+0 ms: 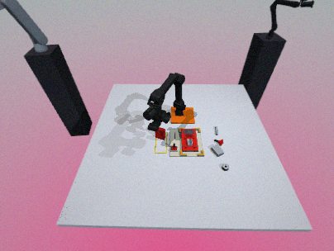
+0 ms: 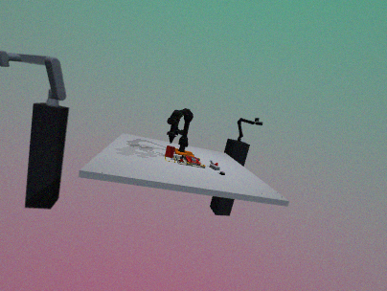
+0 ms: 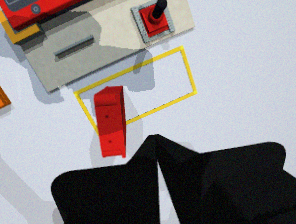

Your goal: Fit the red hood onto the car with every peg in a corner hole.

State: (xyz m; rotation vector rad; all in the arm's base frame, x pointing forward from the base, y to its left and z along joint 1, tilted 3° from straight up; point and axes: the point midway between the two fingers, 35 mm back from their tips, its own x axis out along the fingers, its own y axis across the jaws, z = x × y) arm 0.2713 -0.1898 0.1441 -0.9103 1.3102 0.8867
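The red hood lies 3 cm behind my gripper tip, 2 cm to the left of it and 8 cm below it.
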